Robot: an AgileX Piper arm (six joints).
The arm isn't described. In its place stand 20 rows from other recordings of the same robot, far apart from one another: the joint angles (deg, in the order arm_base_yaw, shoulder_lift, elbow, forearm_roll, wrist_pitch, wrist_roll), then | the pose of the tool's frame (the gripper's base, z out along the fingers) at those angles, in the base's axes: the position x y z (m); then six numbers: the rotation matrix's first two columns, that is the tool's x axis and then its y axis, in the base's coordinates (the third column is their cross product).
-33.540 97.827 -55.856 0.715 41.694 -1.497 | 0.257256, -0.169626, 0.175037, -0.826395, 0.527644, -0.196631, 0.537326, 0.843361, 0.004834
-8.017 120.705 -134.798 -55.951 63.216 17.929 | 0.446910, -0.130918, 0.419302, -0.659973, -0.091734, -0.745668, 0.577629, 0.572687, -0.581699
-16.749 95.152 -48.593 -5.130 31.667 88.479 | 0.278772, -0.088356, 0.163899, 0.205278, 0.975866, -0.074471, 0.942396, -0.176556, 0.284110
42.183 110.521 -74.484 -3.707 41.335 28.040 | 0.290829, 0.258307, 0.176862, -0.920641, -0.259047, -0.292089, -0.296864, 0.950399, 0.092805
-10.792 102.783 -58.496 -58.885 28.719 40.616 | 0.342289, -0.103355, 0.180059, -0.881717, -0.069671, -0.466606, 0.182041, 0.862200, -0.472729
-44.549 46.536 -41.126 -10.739 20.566 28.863 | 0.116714, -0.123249, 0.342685, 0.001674, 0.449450, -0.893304, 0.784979, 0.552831, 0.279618
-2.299 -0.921 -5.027 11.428 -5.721 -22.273 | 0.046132, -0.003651, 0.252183, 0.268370, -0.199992, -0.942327, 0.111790, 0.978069, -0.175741
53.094 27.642 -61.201 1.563 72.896 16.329 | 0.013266, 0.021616, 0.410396, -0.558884, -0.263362, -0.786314, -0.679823, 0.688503, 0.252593
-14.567 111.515 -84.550 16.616 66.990 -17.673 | 0.376930, -0.073204, 0.210403, -0.994205, 0.067830, -0.083402, 0.044838, 0.966752, 0.251754
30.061 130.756 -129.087 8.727 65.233 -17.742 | 0.431196, 0.264049, 0.268886, -0.604556, -0.627965, -0.490074, -0.721276, 0.692644, 0.002236
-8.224 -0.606 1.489 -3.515 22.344 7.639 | 0.051320, -0.009560, 0.170138, -0.295481, 0.119978, -0.947785, 0.188075, 0.979974, 0.065419
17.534 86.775 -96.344 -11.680 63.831 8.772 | 0.308958, 0.080276, 0.424147, -0.727256, -0.165693, -0.666067, -0.137183, 0.985933, -0.095479
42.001 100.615 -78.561 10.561 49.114 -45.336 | 0.268937, 0.259129, 0.258791, -0.093142, -0.911259, -0.401162, -0.973190, 0.168426, -0.156631
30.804 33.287 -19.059 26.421 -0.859 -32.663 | 0.108674, 0.064086, 0.278354, -0.070563, -0.168706, -0.983137, -0.517168, 0.848971, -0.108564
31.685 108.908 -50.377 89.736 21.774 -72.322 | 0.275724, 0.209860, 0.121004, -0.855696, -0.201945, -0.476447, -0.439197, 0.770321, 0.462290
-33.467 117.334 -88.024 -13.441 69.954 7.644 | 0.319162, -0.234805, 0.184317, -0.804125, 0.591997, 0.054057, 0.568530, 0.792427, -0.220982
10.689 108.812 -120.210 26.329 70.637 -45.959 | 0.398408, 0.113951, 0.404426, -0.372011, -0.621835, -0.689151, -0.800759, 0.590487, -0.100549
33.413 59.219 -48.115 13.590 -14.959 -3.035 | 0.195165, 0.122139, 0.393911, 0.033062, 0.231734, -0.972217, -0.513354, 0.838565, 0.182420
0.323 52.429 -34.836 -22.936 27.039 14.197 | 0.178805, -0.015114, 0.282290, -0.623742, -0.114157, -0.773249, 0.064777, 0.978325, -0.196685
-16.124 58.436 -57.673 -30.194 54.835 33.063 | 0.172651, -0.088857, 0.364015, -0.543792, 0.395366, -0.740255, 0.682968, 0.721085, -0.116581
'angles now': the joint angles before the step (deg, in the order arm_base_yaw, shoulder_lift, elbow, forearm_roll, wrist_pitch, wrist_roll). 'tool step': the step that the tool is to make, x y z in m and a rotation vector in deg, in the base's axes. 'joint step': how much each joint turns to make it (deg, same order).
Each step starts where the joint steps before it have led.
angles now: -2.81 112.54 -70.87 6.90 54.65 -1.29
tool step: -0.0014 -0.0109 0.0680 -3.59 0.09 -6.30
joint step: -0.87 -6.08 -7.63 -4.61 13.04 8.63
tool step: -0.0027 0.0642 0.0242 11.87 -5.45 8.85
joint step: 7.36 -3.00 -0.68 12.99 -0.89 -6.39
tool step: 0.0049 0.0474 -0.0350 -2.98 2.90 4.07
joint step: 8.03 5.43 0.00 -2.73 -3.21 4.38
